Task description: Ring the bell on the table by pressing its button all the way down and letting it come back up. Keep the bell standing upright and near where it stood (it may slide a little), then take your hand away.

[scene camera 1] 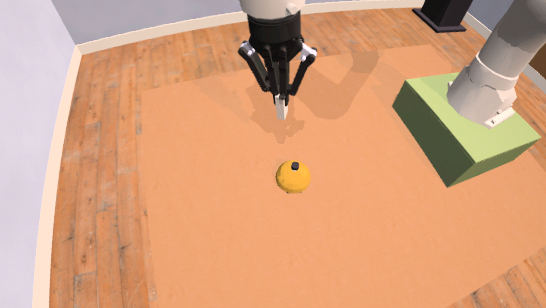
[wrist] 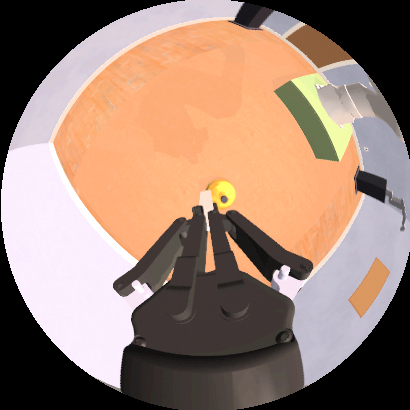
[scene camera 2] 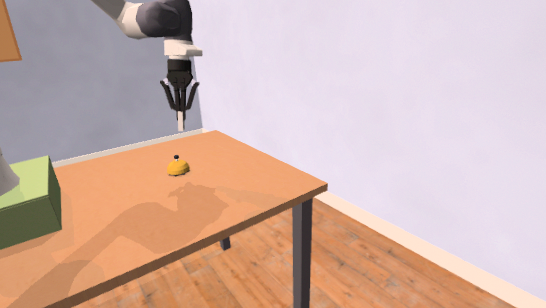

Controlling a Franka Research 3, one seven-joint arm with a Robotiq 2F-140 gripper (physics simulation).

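There is my gripper [scene camera 1: 282,114], and I find the same gripper in the wrist view [wrist: 206,198] as well as in scene camera 2 [scene camera 2: 181,130]. I can also see a yellow dome bell [scene camera 1: 291,181].
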